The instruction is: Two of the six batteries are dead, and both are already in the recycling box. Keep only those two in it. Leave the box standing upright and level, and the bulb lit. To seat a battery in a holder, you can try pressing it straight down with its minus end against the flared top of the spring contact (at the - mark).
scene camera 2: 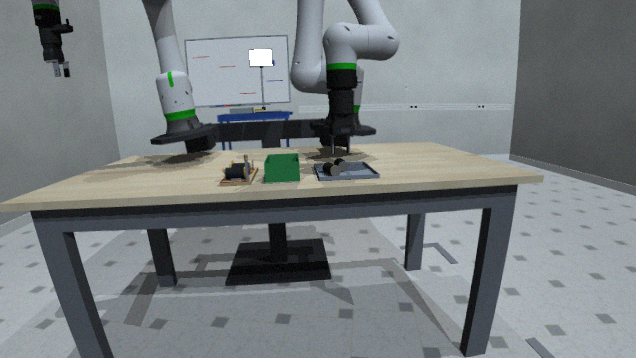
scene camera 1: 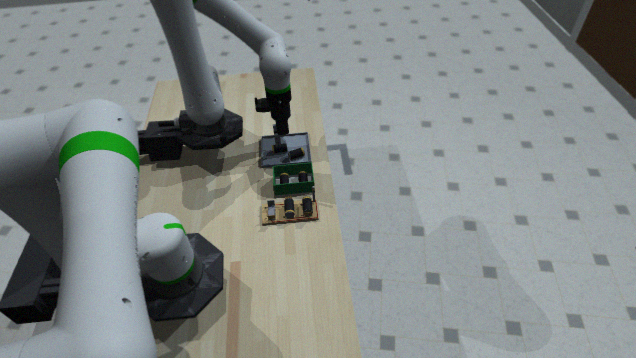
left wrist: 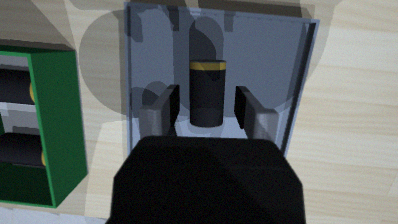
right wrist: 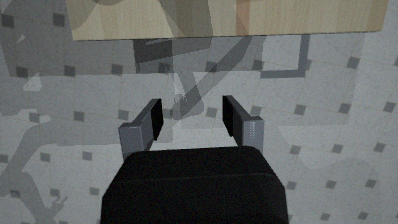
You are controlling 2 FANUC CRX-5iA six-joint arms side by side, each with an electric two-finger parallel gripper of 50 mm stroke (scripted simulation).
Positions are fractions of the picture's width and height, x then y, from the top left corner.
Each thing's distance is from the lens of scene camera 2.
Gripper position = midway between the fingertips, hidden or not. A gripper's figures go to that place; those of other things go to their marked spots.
my left gripper (scene camera 2: 0.54, 0.43): 0.97 m
my right gripper (scene camera 2: 0.10, 0.21): 1.57 m
green recycling box (scene camera 2: 0.45, 0.48): 0.84 m
grey tray (scene camera 2: 0.56, 0.48): 0.96 m
The marked spots on the green recycling box and the grey tray are 0.24 m apart.
